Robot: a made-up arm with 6 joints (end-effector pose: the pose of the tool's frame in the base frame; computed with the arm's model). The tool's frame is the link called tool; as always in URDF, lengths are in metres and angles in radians.
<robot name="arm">
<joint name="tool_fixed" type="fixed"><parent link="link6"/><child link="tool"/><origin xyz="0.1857 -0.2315 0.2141" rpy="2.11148 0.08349 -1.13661"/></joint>
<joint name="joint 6" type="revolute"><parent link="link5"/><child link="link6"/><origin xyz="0.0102 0.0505 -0.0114" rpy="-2.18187 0.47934 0.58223"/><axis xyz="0 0 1"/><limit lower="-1.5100" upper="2.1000"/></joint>
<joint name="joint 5" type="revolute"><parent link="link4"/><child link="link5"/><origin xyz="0.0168 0.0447 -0.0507" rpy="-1.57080 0.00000 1.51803"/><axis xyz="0 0 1"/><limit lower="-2.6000" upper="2.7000"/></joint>
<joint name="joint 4" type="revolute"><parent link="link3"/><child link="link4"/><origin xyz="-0.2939 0.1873 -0.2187" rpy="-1.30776 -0.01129 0.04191"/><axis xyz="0 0 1"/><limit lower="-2.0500" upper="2.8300"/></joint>
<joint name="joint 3" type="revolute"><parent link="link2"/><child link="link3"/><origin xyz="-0.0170 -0.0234 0.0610" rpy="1.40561 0.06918 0.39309"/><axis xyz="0 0 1"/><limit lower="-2.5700" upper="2.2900"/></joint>
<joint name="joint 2" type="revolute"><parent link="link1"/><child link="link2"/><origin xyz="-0.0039 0.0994 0.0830" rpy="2.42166 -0.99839 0.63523"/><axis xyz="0 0 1"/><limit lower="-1.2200" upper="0.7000"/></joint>
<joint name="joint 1" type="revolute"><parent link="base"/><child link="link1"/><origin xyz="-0.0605 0.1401 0.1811" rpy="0.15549 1.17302 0.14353"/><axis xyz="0 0 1"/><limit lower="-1.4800" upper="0.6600"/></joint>
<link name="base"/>
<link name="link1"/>
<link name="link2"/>
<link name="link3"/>
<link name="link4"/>
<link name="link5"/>
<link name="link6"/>
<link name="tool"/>
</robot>
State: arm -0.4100 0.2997 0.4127 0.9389 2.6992 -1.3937
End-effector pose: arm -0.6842 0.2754 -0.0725 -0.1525 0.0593 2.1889
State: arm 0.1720 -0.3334 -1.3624 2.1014 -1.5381 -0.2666
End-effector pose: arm -0.0711 0.1103 -0.4966 -0.4994 0.1372 2.0565
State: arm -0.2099 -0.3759 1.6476 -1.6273 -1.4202 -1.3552
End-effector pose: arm 0.2018 -0.0825 0.3240 -0.2993 -0.2626 -1.0204
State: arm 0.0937 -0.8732 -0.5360 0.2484 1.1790 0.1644
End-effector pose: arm -0.1397 0.1079 0.1903 0.4602 -2.5033 0.6880
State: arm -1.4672 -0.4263 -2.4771 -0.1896 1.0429 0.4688
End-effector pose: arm -0.0423 -0.1264 0.1211 -0.5978 1.5701 -1.9446
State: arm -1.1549 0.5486 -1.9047 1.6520 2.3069 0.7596
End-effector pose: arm -0.0338 0.1005 0.6442 1.9909 1.8691 0.6655
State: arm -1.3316 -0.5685 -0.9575 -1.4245 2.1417 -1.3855
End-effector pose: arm 0.1368 -0.4982 0.2221 -1.3571 -0.1044 -0.8231
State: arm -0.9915 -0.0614 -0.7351 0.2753 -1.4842 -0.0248
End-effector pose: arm -0.3495 -0.3815 0.5452 1.1059 -2.2634 -0.7678
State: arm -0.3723 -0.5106 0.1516 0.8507 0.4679 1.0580
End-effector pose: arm 0.1015 -0.1630 0.4731 -0.3048 -1.1815 -0.6015
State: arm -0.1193 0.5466 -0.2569 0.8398 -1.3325 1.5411
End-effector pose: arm -0.4784 -0.2490 0.0767 2.1743 -1.8873 -1.1097
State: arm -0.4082 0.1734 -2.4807 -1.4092 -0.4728 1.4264
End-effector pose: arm 0.0269 0.2094 0.0051 -0.4453 -0.6756 1.8344
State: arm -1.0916 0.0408 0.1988 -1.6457 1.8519 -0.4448
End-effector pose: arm -0.7218 0.1496 0.0928 0.8147 -1.2598 2.6606
